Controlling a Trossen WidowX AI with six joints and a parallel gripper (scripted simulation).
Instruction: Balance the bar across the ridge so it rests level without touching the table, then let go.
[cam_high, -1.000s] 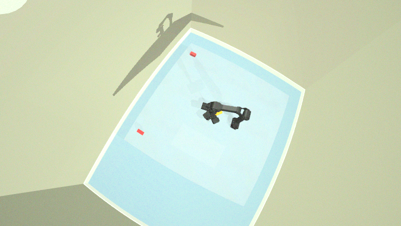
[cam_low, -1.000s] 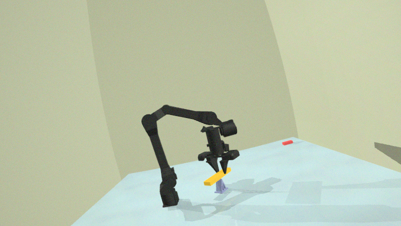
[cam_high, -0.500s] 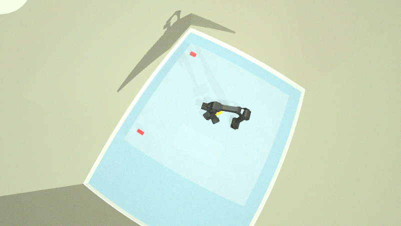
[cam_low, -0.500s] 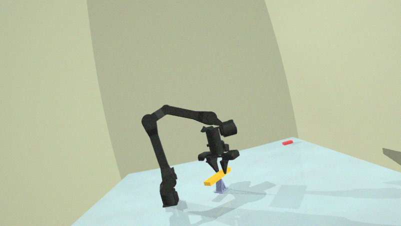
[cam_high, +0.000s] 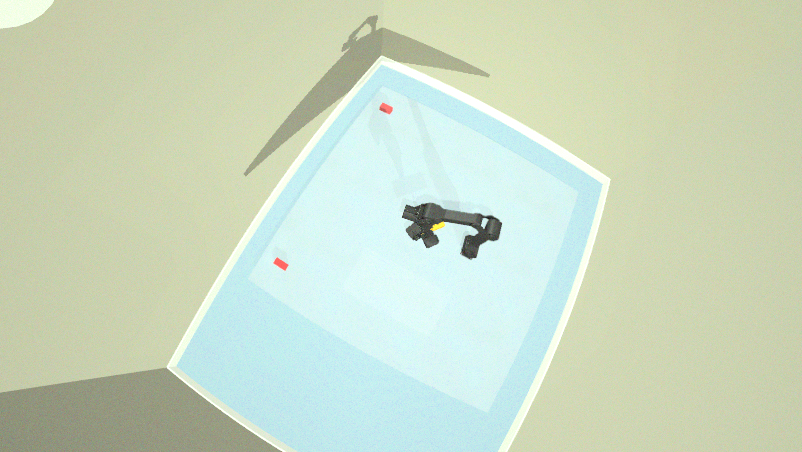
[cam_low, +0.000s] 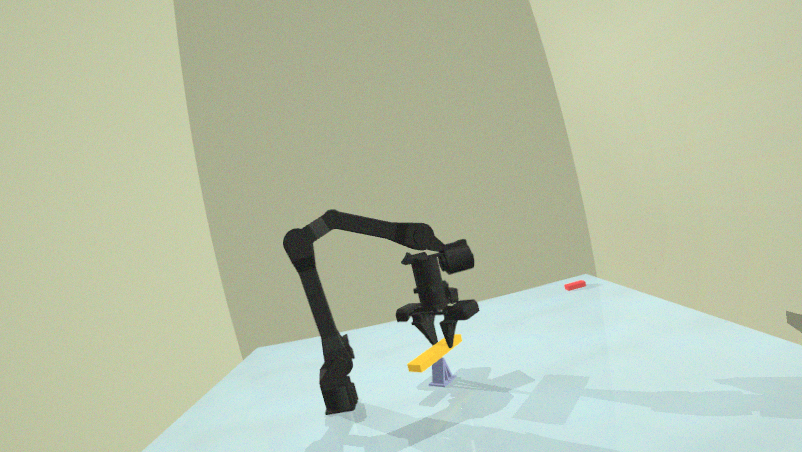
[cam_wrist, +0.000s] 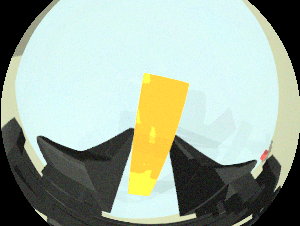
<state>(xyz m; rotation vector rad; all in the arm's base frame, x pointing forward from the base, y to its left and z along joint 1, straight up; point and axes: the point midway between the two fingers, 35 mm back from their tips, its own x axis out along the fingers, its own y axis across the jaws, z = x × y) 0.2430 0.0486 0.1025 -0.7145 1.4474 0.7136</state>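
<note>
The yellow bar lies 20 mm to the right of my gripper tip and 20 mm behind it. From my gripper tip the other things lie so: red block 500 mm ahead, 450 mm to the left, 60 mm below.
</note>
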